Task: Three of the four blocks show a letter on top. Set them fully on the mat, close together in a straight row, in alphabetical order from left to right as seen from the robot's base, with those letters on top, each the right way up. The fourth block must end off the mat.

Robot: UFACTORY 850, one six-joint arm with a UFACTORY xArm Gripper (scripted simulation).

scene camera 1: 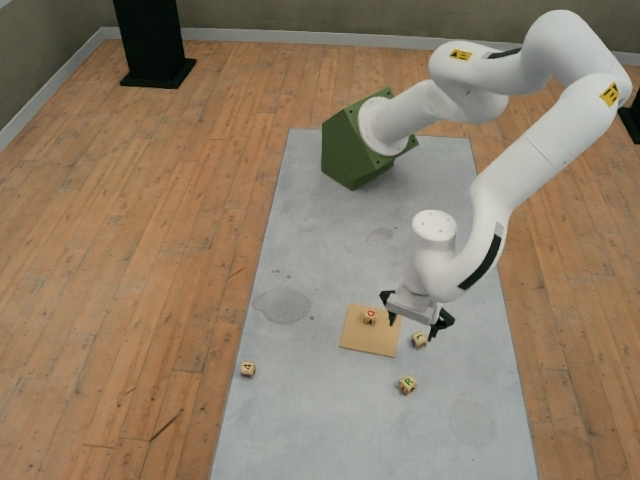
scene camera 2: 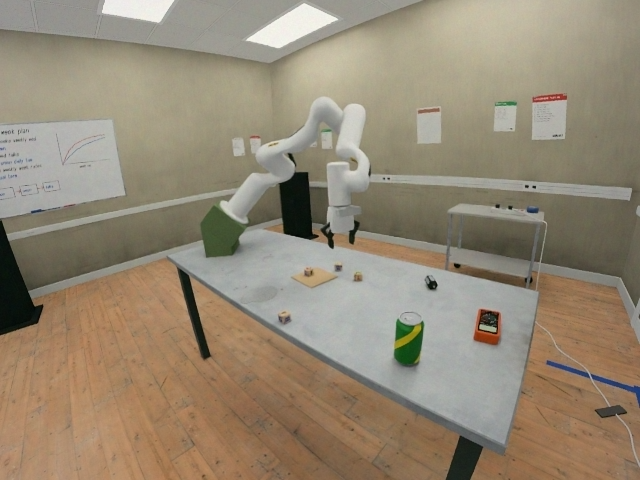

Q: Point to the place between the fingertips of the gripper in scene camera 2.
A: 341,245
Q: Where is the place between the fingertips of the gripper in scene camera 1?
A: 411,329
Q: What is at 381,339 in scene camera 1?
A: A tan mat.
